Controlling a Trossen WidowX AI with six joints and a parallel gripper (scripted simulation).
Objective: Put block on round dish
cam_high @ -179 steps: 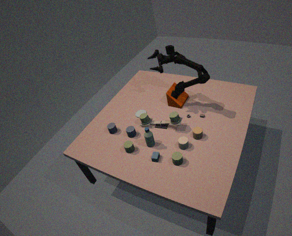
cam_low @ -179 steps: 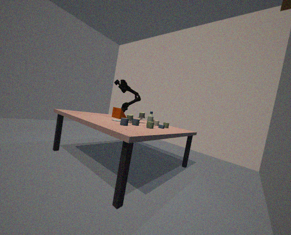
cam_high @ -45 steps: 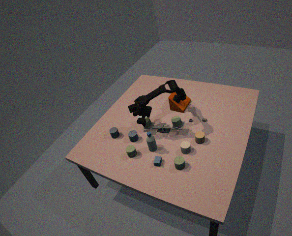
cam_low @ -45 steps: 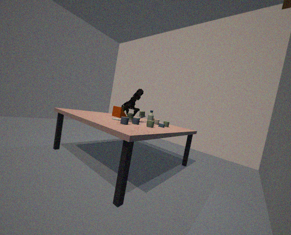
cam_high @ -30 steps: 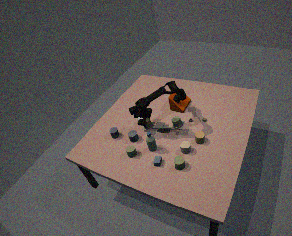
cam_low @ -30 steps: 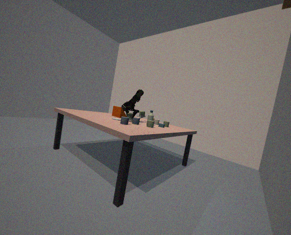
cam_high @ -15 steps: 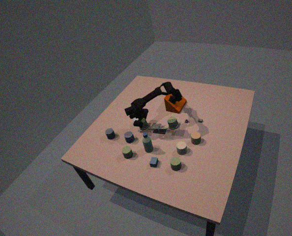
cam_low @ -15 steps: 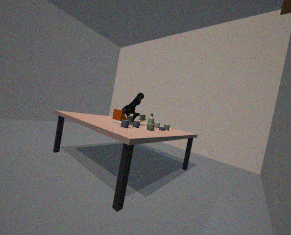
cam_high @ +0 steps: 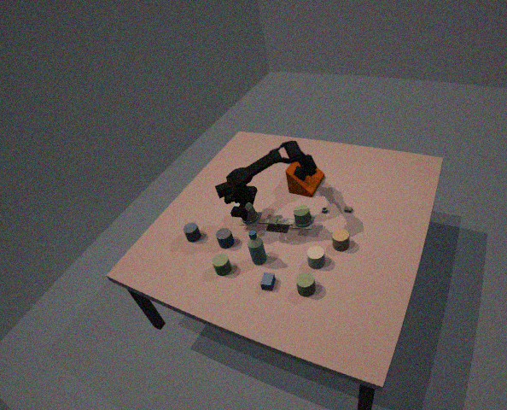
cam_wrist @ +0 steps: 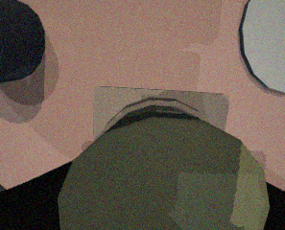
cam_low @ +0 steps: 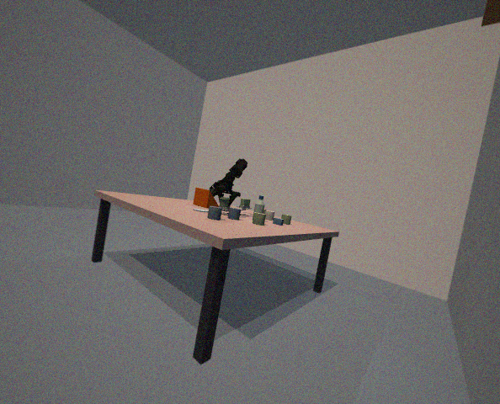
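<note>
The pale round dish is 110 mm behind my gripper tip, 90 mm to the right of it and 60 mm below it. Round my gripper tip: bottle 200 mm ahead, 120 mm to the left, 50 mm above; then grey block 10 mm below.
</note>
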